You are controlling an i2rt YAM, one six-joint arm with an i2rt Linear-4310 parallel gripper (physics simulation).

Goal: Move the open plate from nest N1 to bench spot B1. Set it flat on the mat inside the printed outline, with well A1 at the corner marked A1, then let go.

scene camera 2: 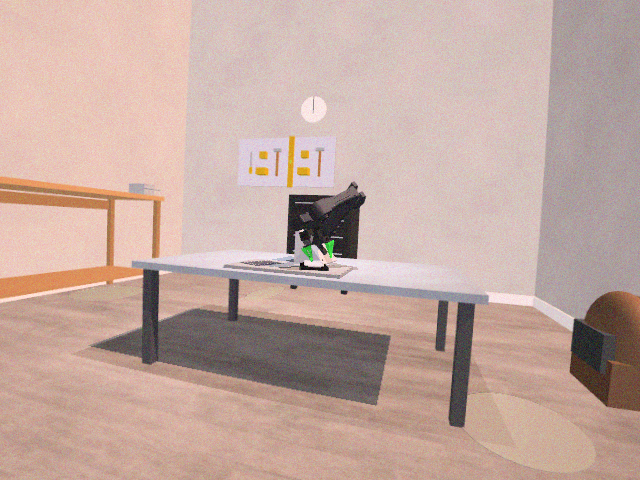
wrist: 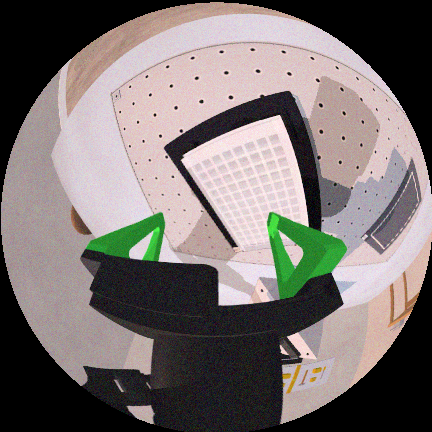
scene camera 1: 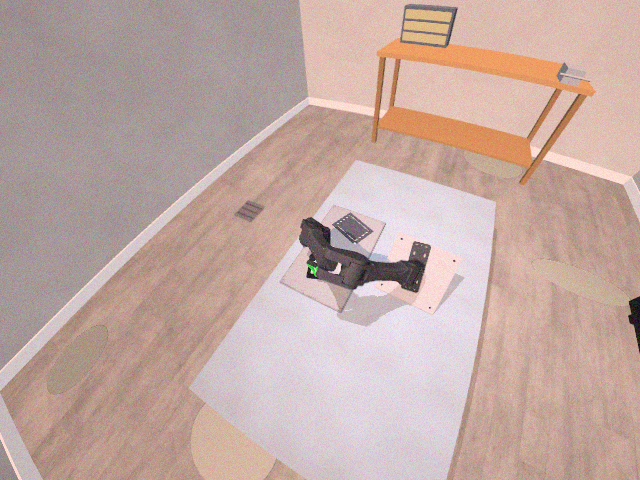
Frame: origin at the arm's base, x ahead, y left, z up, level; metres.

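Where they show: gripper, between the fingertips: (scene camera 2: 321, 259) (wrist: 215, 217); arm's base, origin of its link: (scene camera 1: 415, 267).
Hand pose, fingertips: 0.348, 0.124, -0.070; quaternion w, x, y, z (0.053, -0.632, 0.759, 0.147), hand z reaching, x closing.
Things, the pixels of their top centre, and the offset from my fingertips, as dx, dy, dz. "*": a spot on its surface instead. Level surfaces: height alone.
- white open plate, centre of its top: (wrist: 257, 204) (scene camera 2: 313, 262) +0.005, -0.035, -0.012
- black nest, centre of its top: (wrist: 257, 199) (scene camera 1: 326, 266) (scene camera 2: 313, 263) +0.004, -0.035, -0.021
- dark mat, height of its surface: dz -0.037
- perforated board, a spot on its surface: (wrist: 150, 125) * +0.089, +0.062, -0.038
- pale table, height of its surface: dz -0.051
The white open plate (wrist: 245, 185), with rows of square wells, sits in the black nest (wrist: 312, 175) (scene camera 2: 313, 267). It looks level, and the arm covers most of it in scene camera 1. My gripper (wrist: 215, 217) (scene camera 2: 320, 257) is open, with green fingers wide apart above the board. In the wrist view the right fingertip overlaps the plate's near right part, and the left fingertip shows left of the nest. No plate is held between them. The dark mat (scene camera 1: 353, 227) (wrist: 395, 220) of the bench spot has a dashed white outline. A small label beside its near corner is too small to read.
The nest and mat are on a perforated board (wrist: 150, 125) on the pale table (scene camera 1: 361, 372) (scene camera 2: 413, 279). The arm's base stands on a pink plate (scene camera 1: 442, 273). An orange shelf bench (scene camera 1: 491, 59) stands by the far wall.
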